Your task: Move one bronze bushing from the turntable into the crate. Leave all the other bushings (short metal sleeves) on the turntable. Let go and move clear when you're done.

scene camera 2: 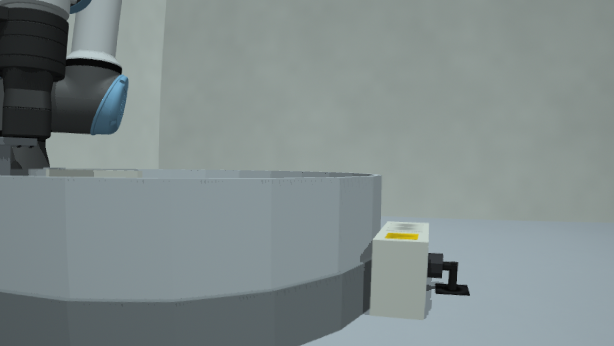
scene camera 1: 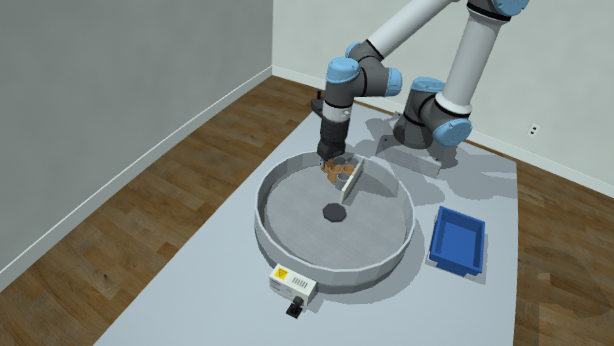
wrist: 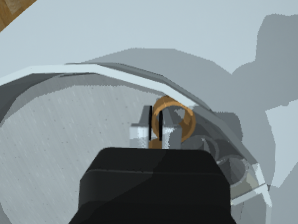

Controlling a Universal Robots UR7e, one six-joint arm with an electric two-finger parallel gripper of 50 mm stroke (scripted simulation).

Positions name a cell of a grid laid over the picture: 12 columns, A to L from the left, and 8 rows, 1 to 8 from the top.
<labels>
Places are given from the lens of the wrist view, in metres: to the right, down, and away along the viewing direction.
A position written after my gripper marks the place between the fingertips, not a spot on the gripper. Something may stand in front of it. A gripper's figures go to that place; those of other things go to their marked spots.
my gripper (wrist: G5): 0.01, 0.00, 0.17
round grey turntable (wrist: C5): -0.10, 0.01, 0.19
</labels>
